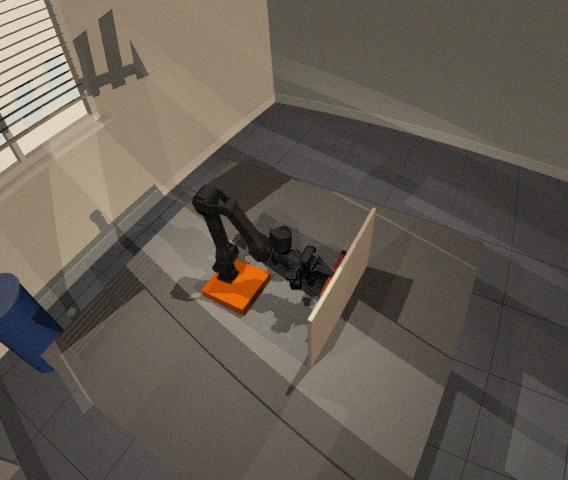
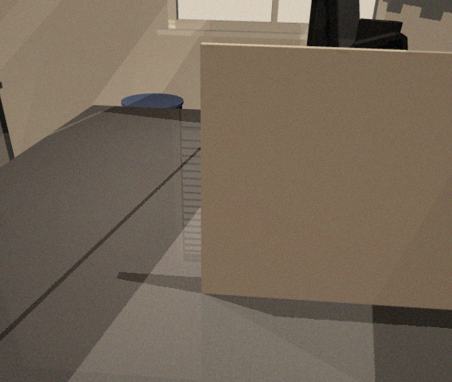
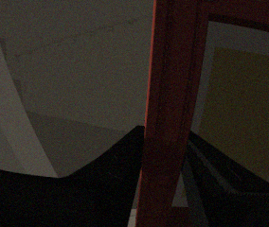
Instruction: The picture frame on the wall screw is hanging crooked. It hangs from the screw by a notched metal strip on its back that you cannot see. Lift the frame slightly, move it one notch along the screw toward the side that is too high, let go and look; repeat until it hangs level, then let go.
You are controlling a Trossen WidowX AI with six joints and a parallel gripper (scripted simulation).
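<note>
Now: gripper tip 5 cm above the picture frame and 2 cm to the right of it. From my gripper tip the other things lie so: beige wall panel (6 cm below, 2 cm to the left, 2 cm ahead).
</note>
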